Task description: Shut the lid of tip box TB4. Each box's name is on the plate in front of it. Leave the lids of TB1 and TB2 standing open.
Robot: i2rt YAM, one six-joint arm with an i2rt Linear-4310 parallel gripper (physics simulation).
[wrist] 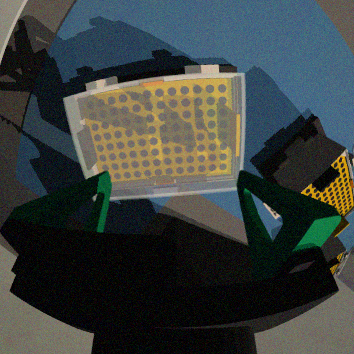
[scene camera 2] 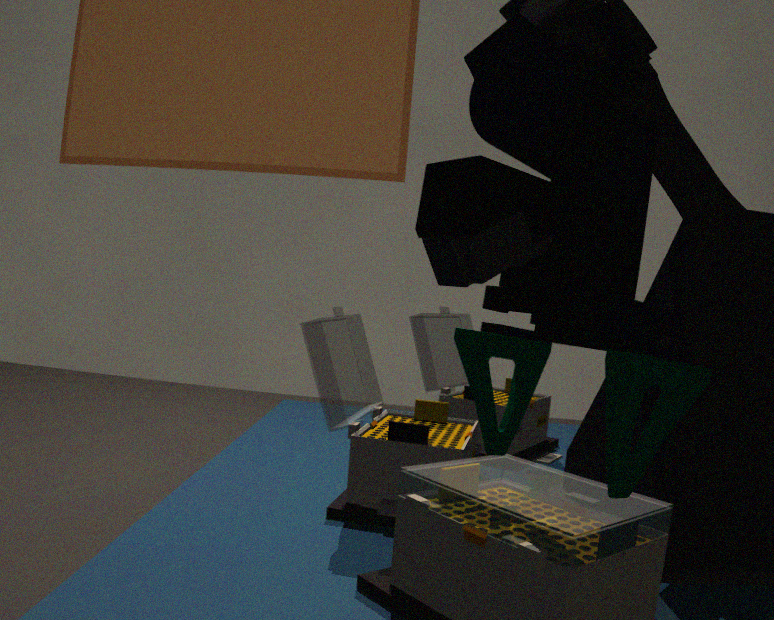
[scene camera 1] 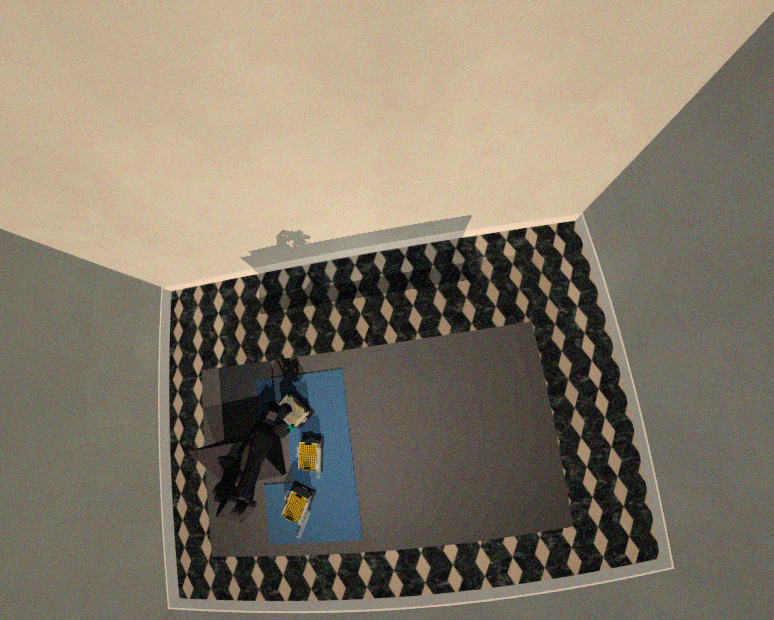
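Pixels of known places: gripper, fingertip midpoint: [wrist: 173,177] [scene camera 2: 551,474] [scene camera 1: 286,416]; arm's base, link origin: [scene camera 1: 232,468].
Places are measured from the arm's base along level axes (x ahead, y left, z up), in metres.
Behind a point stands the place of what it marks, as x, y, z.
Note:
A tip box [scene camera 1: 296,411] @(0.289, 0.247, -0.046) [scene camera 2: 523,555] @(0.260, 0.310, -0.062) [wrist: 160,132] @(0.262, 0.251, -0.046) with a yellow rack has its clear lid down over it. Its name plate cannot be read. My gripper [scene camera 1: 284,419] @(0.243, 0.224, -0.046) [scene camera 2: 558,474] @(0.243, 0.224, -0.046) [wrist: 173,177] @(0.243, 0.224, -0.046) is open and empty, its green fingertips low at the front edge of this lid, one near each corner; contact cannot be told. A second tip box [scene camera 1: 309,455] @(0.341, 0.050, -0.067) [scene camera 2: 403,471] [wrist: 330,182] @(0.338, 0.101, -0.049) stands in the middle with its lid [scene camera 2: 342,368] @(0.405, 0.031, -0.023) open. A third tip box [scene camera 1: 297,505] [scene camera 2: 533,419] @(0.226, -0.165, -0.084) is farthest off, its lid [scene camera 2: 442,351] @(0.336, -0.203, -0.022) also open. Their name plates are not readable.
The boxes stand on a blue mat [scene camera 1: 335,413] @(0.449, 0.227, -0.124) [scene camera 2: 193,516] @(0.479, 0.162, -0.124) [wrist: 295,55] @(0.416, 0.193, -0.124) on a grey-brown table [scene camera 1: 452,432] @(0.984, 0.126, -0.127). The two open lids rise on the side of their boxes away from the arm. An orange-brown board [scene camera 2: 239,83] hangs on the wall.

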